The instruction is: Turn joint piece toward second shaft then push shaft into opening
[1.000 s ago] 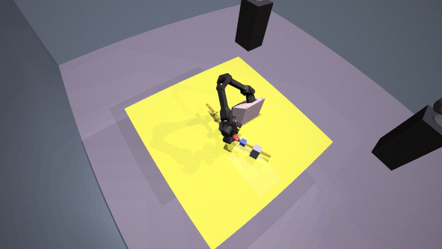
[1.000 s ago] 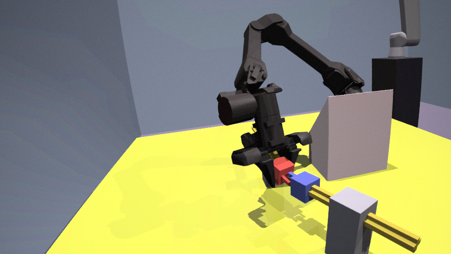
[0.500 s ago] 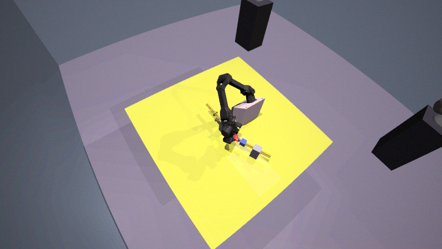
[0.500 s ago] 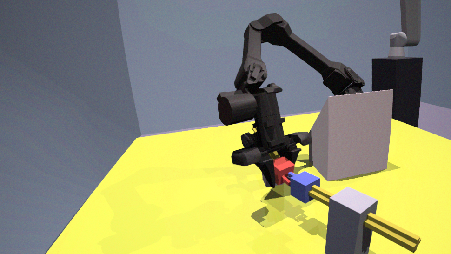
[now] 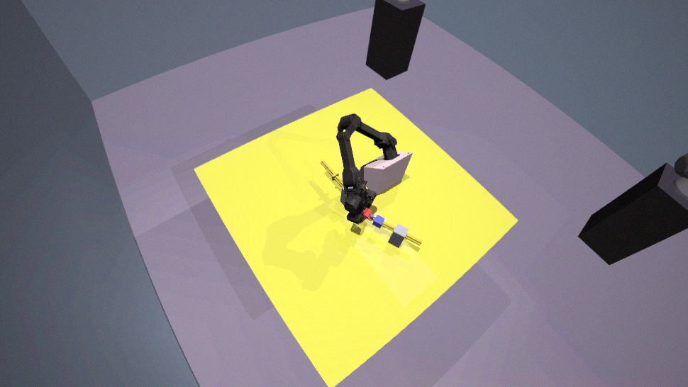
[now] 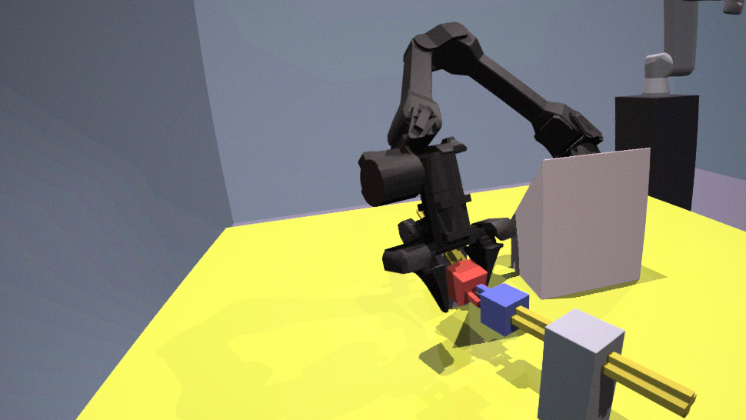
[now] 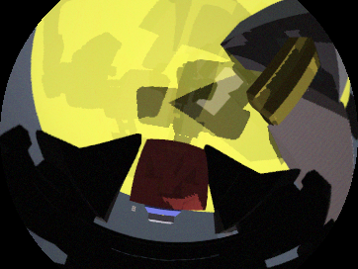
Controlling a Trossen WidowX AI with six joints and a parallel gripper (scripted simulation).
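Right now the red joint piece is 1 cm to the left of my gripper tip and 3 cm above it.
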